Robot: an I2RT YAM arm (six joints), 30 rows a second.
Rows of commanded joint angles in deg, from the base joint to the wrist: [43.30, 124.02, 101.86, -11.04, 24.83, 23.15]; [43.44, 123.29, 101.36, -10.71, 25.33, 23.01]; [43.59, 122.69, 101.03, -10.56, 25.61, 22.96]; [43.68, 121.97, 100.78, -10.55, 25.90, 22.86]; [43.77, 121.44, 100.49, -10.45, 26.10, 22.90]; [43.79, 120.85, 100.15, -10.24, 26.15, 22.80]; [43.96, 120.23, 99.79, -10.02, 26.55, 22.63]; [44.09, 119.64, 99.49, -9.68, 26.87, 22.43]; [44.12, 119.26, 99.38, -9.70, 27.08, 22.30]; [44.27, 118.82, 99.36, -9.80, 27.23, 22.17]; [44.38, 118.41, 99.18, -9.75, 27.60, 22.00]
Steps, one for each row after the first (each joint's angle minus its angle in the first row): [0.14, -0.73, -0.50, 0.33, 0.50, -0.14]; [0.29, -1.33, -0.83, 0.48, 0.78, -0.19]; [0.38, -2.05, -1.08, 0.49, 1.07, -0.29]; [0.47, -2.58, -1.37, 0.59, 1.27, -0.25]; [0.49, -3.17, -1.71, 0.80, 1.32, -0.35]; [0.66, -3.79, -2.07, 1.02, 1.72, -0.52]; [0.79, -4.38, -2.37, 1.36, 2.04, -0.72]; [0.82, -4.76, -2.48, 1.34, 2.25, -0.85]; [0.97, -5.20, -2.50, 1.24, 2.40, -0.98]; [1.08, -5.61, -2.68, 1.29, 2.77, -1.15]
